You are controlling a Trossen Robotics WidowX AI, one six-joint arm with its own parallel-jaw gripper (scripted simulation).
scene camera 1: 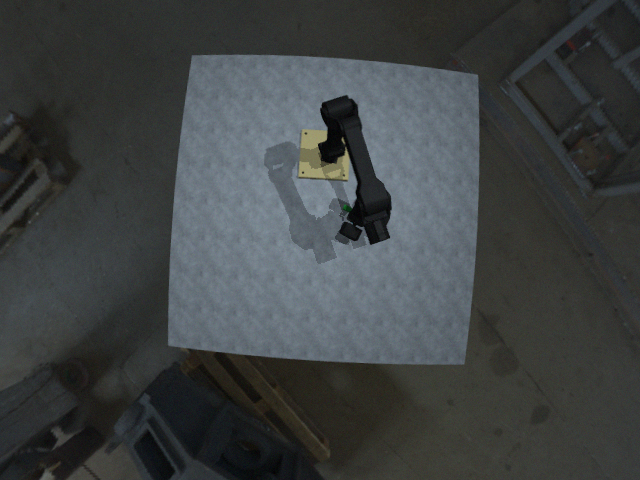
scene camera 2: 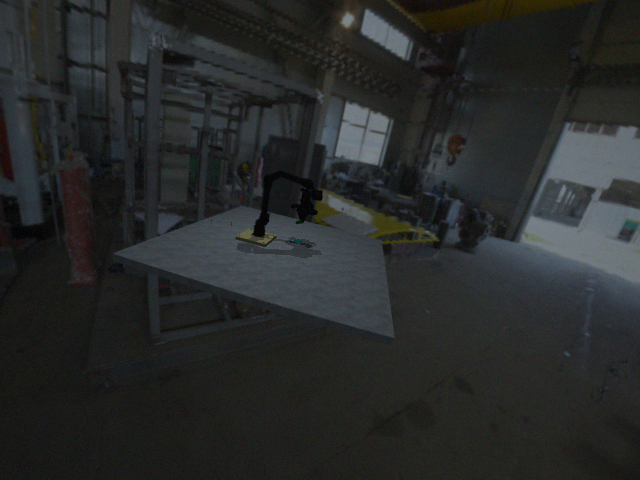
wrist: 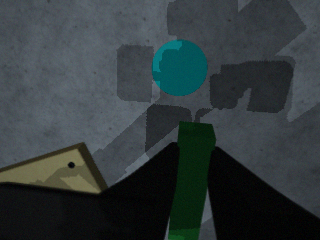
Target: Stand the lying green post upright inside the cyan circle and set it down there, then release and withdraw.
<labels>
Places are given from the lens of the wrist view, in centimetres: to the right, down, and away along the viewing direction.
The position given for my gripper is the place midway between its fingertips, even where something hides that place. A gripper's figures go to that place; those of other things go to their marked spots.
my gripper (wrist: 193, 152): 2, 2, 11
cyan circle (wrist: 179, 67): 2, -6, 24
</labels>
